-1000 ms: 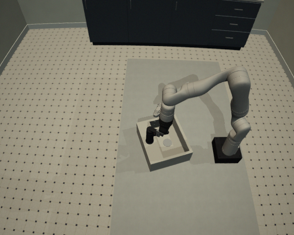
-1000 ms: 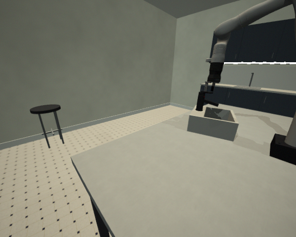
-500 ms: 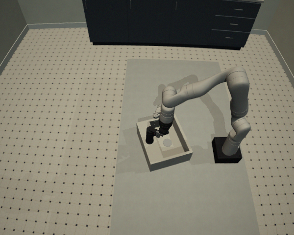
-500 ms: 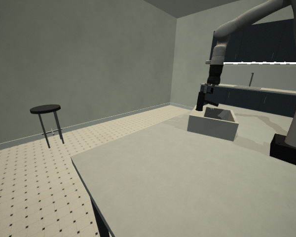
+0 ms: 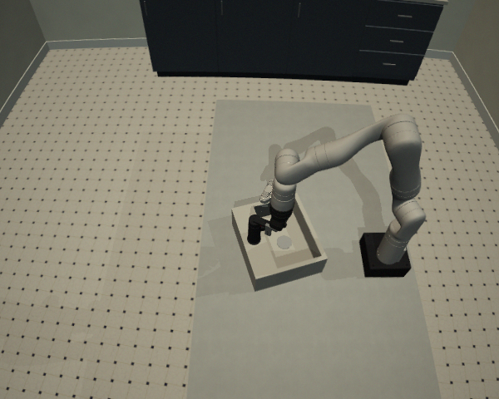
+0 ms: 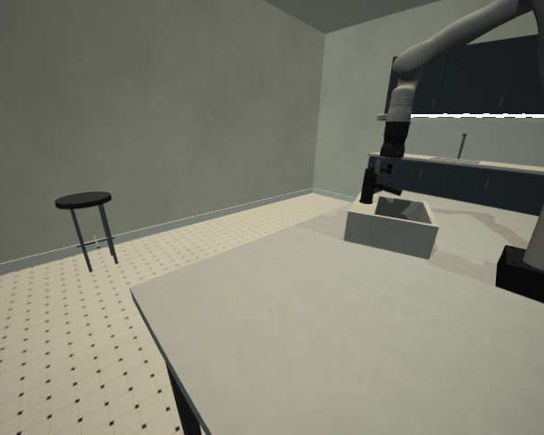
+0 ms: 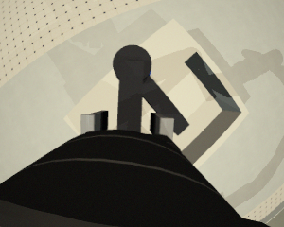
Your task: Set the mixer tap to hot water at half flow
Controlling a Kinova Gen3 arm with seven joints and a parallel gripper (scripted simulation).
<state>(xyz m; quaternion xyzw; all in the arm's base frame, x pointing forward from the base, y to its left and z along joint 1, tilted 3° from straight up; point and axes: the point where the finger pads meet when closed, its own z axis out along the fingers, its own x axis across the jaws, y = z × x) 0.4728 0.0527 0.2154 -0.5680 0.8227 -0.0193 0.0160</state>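
The lever lies 20 mm ahead of my hand, 10 mm to the right of it and 10 mm below it. Round my hand: sink basin: 40 mm behind, 70 mm to the right, 240 mm below.
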